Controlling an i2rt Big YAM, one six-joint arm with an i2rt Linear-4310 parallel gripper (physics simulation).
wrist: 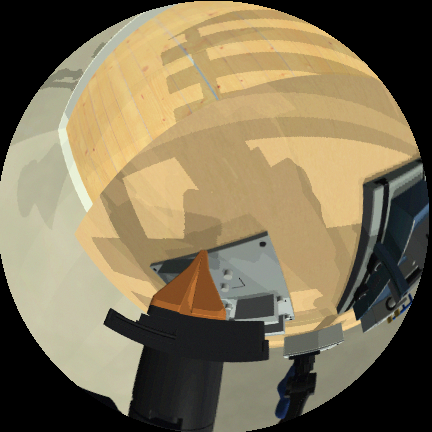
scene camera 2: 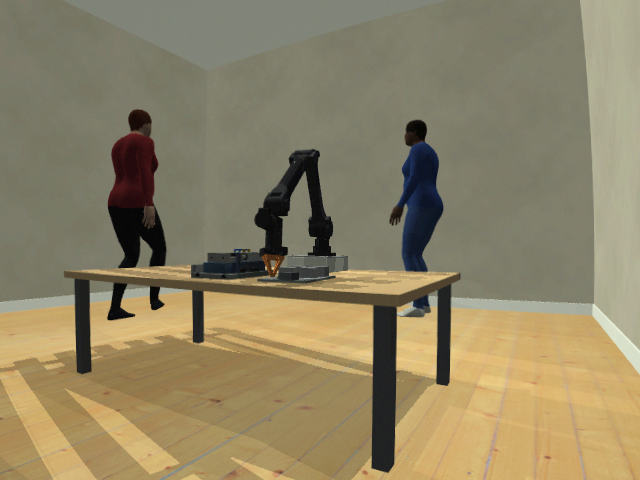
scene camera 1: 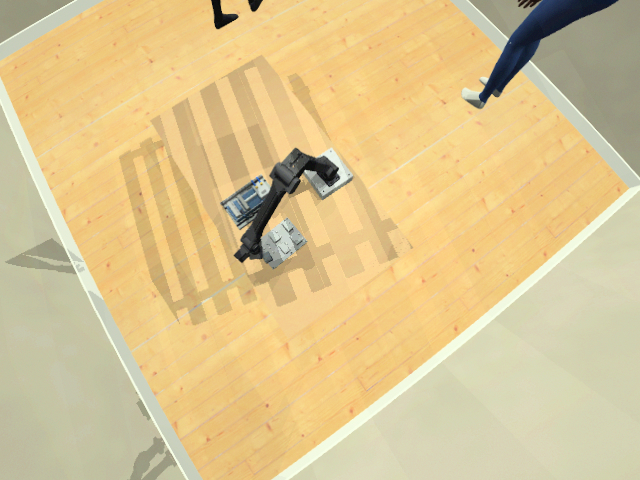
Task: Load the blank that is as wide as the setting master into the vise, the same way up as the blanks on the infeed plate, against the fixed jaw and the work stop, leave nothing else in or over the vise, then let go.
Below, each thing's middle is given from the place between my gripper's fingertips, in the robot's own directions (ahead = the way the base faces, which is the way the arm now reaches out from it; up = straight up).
Labels:
I see the grey infeed plate (scene camera 1: 279, 256) 130 mm behind my hand, 30 mm to the left of it and 10 mm below it.

